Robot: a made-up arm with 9 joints. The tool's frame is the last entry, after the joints.
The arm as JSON. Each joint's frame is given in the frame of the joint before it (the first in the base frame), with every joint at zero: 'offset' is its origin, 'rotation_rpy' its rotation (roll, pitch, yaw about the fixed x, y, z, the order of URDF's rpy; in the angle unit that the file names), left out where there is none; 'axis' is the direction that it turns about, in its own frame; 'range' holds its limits. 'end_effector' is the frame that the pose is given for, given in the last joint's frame.
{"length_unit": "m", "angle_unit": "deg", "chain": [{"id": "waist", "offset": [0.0, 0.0, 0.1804], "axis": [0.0, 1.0, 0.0], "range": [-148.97, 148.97]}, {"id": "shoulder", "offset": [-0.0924, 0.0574, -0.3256], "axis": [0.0, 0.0, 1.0], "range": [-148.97, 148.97]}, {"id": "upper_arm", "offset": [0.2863, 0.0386, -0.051], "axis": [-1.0, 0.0, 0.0], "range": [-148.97, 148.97]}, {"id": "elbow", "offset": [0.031, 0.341, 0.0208], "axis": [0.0, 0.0, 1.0], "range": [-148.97, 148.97]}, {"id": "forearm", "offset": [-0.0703, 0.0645, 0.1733], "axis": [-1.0, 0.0, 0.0], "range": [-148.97, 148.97]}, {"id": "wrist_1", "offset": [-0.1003, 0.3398, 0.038], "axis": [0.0, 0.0, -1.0], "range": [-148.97, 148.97]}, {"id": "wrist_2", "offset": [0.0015, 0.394, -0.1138], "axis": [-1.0, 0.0, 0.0], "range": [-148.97, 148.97]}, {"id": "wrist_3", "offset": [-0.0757, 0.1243, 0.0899], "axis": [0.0, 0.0, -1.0], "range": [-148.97, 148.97]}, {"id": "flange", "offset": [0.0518, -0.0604, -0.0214], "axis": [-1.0, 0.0, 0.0], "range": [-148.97, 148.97]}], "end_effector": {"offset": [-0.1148, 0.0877, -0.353]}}
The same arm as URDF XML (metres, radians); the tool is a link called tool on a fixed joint. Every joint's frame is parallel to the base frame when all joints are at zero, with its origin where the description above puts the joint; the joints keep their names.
<robot name="arm">
<joint name="waist" type="revolute"><parent link="base_link"/><child link="link1"/><origin xyz="0 0 0.1804" rpy="0 0 0"/><axis xyz="0 1 0"/><limit lower="-2.6" upper="2.6"/></joint>
<joint name="shoulder" type="revolute"><parent link="link1"/><child link="link2"/><origin xyz="-0.0924 0.0574 -0.3256" rpy="0 0 0"/><axis xyz="0 0 1"/><limit lower="-2.6" upper="2.6"/></joint>
<joint name="upper_arm" type="revolute"><parent link="link2"/><child link="link3"/><origin xyz="0.2863 0.0386 -0.051" rpy="0 0 0"/><axis xyz="-1 0 0"/><limit lower="-2.6" upper="2.6"/></joint>
<joint name="elbow" type="revolute"><parent link="link3"/><child link="link4"/><origin xyz="0.031 0.341 0.0208" rpy="0 0 0"/><axis xyz="0 0 1"/><limit lower="-2.6" upper="2.6"/></joint>
<joint name="forearm" type="revolute"><parent link="link4"/><child link="link5"/><origin xyz="-0.0703 0.0645 0.1733" rpy="0 0 0"/><axis xyz="-1 0 0"/><limit lower="-2.6" upper="2.6"/></joint>
<joint name="wrist_1" type="revolute"><parent link="link5"/><child link="link6"/><origin xyz="-0.1003 0.3398 0.038" rpy="0 0 0"/><axis xyz="0 0 -1"/><limit lower="-2.6" upper="2.6"/></joint>
<joint name="wrist_2" type="revolute"><parent link="link6"/><child link="link7"/><origin xyz="0.0015 0.394 -0.1138" rpy="0 0 0"/><axis xyz="-1 0 0"/><limit lower="-2.6" upper="2.6"/></joint>
<joint name="wrist_3" type="revolute"><parent link="link7"/><child link="link8"/><origin xyz="-0.0757 0.1243 0.0899" rpy="0 0 0"/><axis xyz="0 0 -1"/><limit lower="-2.6" upper="2.6"/></joint>
<joint name="flange" type="revolute"><parent link="link8"/><child link="link9"/><origin xyz="0.0518 -0.0604 -0.0214" rpy="0 0 0"/><axis xyz="-1 0 0"/><limit lower="-2.6" upper="2.6"/></joint>
<joint name="tool_fixed" type="fixed"><parent link="link9"/><child link="tool"/><origin xyz="-0.1148 0.0877 -0.353" rpy="0 0 0"/></joint>
<link name="base_link"/>
<link name="link1"/>
<link name="link2"/>
<link name="link3"/>
<link name="link4"/>
<link name="link5"/>
<link name="link6"/>
<link name="link7"/>
<link name="link8"/>
<link name="link9"/>
<link name="tool"/>
</robot>

